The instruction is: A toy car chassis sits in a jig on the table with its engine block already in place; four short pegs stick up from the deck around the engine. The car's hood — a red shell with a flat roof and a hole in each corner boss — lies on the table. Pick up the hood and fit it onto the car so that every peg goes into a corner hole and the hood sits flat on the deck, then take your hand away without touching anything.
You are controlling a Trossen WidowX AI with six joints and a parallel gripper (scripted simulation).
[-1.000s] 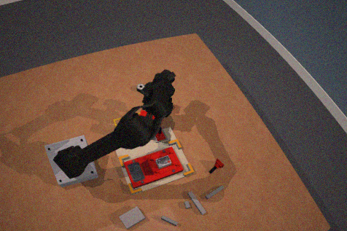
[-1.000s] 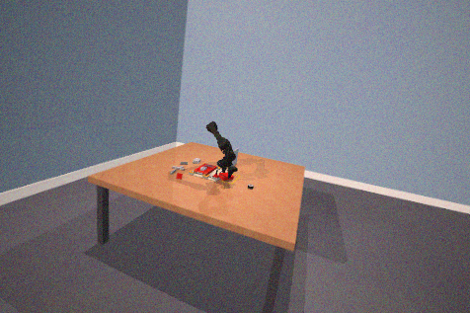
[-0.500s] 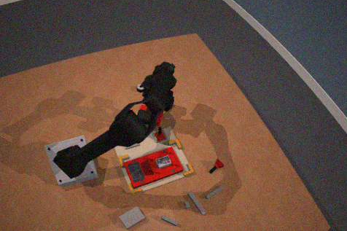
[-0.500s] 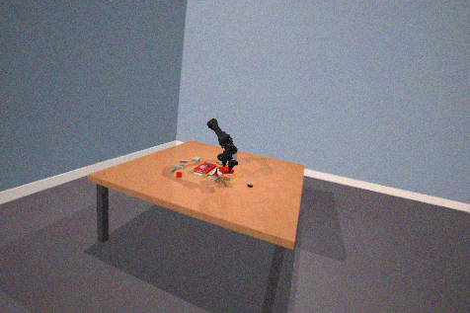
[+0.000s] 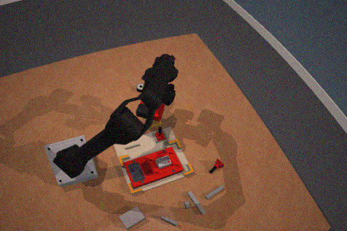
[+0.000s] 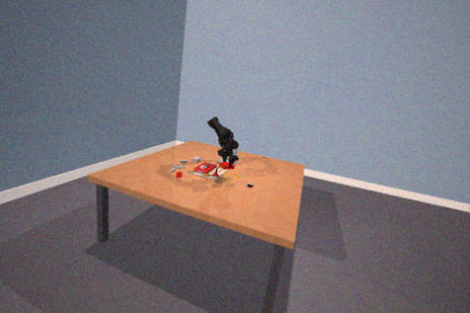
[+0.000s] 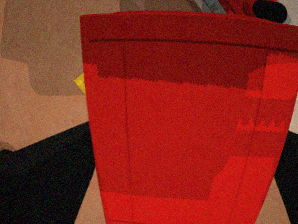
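My gripper tip is 40 mm past the grey engine block, 190 mm to the left of it and 70 mm above it. Round my gripper tip: red hood: 10 mm above.
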